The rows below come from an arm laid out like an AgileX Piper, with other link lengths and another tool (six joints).
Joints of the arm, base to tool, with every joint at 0 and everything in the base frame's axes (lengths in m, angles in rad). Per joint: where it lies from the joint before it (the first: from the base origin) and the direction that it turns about. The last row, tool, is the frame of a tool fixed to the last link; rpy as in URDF.
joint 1: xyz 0 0 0.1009 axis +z
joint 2: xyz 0 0 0 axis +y
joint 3: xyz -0.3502 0 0.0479 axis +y
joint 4: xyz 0.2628 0 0.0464 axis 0.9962 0 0.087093
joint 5: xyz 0 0 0 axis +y
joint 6: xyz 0.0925 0 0.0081 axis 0.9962 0 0.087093
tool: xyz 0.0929 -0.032 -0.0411 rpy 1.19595 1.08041 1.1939
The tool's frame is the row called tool.
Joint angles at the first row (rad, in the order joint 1, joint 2, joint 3, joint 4, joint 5, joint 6):
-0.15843 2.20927 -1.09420 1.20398 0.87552 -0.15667
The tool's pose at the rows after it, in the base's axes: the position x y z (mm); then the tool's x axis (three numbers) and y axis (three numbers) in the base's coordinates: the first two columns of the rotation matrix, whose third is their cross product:
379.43 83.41 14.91 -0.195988 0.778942 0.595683 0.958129 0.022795 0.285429
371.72 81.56 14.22 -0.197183 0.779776 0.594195 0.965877 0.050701 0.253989
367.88 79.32 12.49 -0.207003 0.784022 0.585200 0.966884 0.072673 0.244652
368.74 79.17 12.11 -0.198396 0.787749 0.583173 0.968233 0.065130 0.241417
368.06 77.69 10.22 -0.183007 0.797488 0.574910 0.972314 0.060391 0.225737
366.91 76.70 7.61 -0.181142 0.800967 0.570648 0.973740 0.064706 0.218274
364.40 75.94 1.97 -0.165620 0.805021 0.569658 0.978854 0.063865 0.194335
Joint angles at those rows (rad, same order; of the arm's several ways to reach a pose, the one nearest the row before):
-0.15842 2.21704 -1.09418 1.19219 0.88571 -0.14702
-0.15844 2.21705 -1.09422 1.13963 0.89807 -0.11142
-0.15842 2.21706 -1.09419 1.10978 0.89805 -0.10224
-0.15844 2.21705 -1.09421 1.11067 0.89229 -0.09492
-0.15843 2.21793 -1.09419 1.09409 0.88137 -0.07055
-0.15844 2.22253 -1.09421 1.08440 0.87720 -0.06560
-0.15844 2.23594 -1.09332 1.07109 0.87248 -0.04974

